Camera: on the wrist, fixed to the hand. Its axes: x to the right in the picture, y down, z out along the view.
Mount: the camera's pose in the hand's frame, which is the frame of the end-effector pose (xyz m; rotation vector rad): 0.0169 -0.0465 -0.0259 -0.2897 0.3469 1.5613
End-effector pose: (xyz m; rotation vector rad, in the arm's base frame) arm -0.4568 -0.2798 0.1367 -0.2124 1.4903 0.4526
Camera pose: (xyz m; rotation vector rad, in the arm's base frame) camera -0.4607 -0.3295 0.1115 0.7689 1.6833 1.9421
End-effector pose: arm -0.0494 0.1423 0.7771 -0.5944 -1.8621 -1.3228
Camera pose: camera -0.0856 0.1007 0.7681 -1.4176 -0.4734 -0.4915
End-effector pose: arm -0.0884 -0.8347 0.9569 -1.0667 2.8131 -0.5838
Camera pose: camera -0.0774 -0.8693 0.9994 -1.3125 -2.7900 0.1211
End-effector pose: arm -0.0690 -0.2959 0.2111 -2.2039 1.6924 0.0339
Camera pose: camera -0.0257 -0.3092 0.2438 0.4303 -2.9414 -0.2715
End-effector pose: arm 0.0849 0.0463 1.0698 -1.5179 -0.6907 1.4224
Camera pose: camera 0.1214 0.0746 1.1012 2.2371 -0.6793 -1.7021
